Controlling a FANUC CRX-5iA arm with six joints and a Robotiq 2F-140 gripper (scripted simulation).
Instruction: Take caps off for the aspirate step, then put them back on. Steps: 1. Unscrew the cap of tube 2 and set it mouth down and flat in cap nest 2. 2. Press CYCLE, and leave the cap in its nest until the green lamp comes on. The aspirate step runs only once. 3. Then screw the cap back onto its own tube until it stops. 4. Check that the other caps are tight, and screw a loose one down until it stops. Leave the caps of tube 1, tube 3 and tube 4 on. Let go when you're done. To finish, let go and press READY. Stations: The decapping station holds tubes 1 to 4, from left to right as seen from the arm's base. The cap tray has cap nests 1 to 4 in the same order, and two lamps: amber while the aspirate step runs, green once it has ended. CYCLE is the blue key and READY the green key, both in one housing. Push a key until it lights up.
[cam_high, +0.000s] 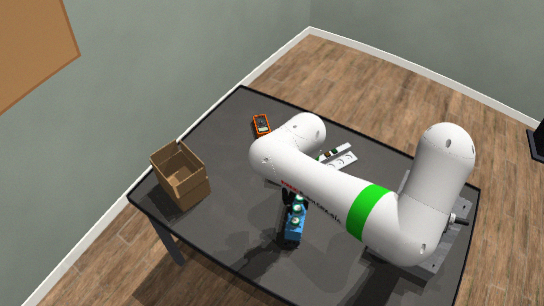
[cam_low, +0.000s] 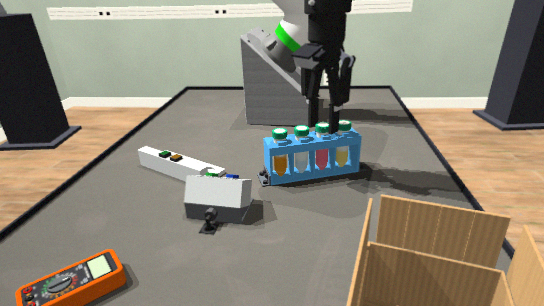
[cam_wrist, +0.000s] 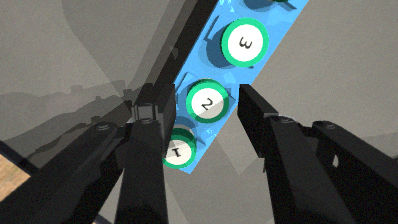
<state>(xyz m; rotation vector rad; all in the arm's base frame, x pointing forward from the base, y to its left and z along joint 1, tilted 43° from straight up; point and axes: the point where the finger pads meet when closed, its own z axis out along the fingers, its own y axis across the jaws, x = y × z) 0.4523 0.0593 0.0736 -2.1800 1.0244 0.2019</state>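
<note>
Right now my hand is 30 mm above the cap 2. From my hand the other things lie so: cap 1: 50 mm to the left, 30 mm below, 10 mm behind; cap 4: 100 mm to the right, 30 mm below, 20 mm ahead; cap 3: 50 mm to the right, 30 mm below, 10 mm ahead.
</note>
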